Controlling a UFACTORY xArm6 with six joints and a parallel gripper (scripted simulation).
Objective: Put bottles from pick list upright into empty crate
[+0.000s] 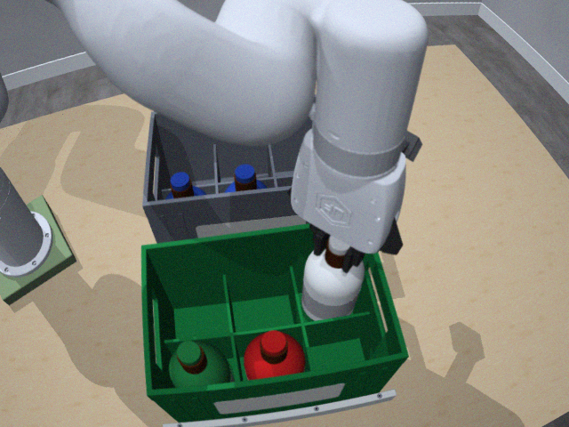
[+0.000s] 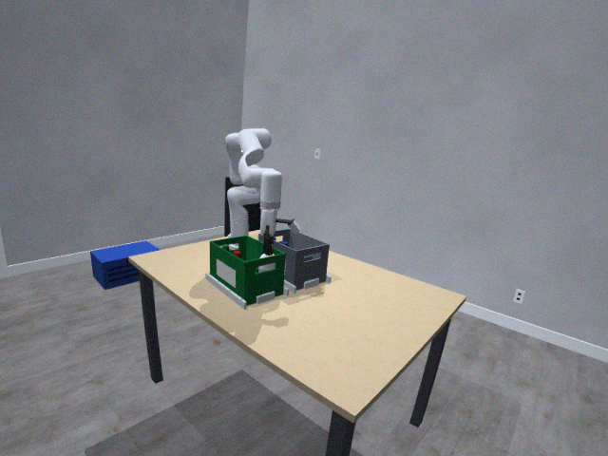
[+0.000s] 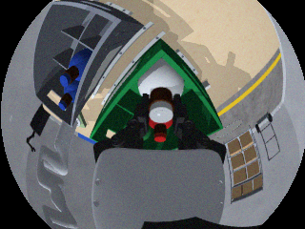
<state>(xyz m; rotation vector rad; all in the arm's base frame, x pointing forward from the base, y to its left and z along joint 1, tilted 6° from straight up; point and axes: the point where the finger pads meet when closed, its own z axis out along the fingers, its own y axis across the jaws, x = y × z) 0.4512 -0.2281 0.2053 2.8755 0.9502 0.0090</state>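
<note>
My gripper is now 7 cm above the white-label bottle. Also, from my hand: red-label bottle (10 cm behind, 7 cm to the right, 11 cm below); then green crate (9 cm behind, 3 cm to the right, 11 cm below); then green bottle (19 cm behind, 6 cm to the right, 11 cm below).
</note>
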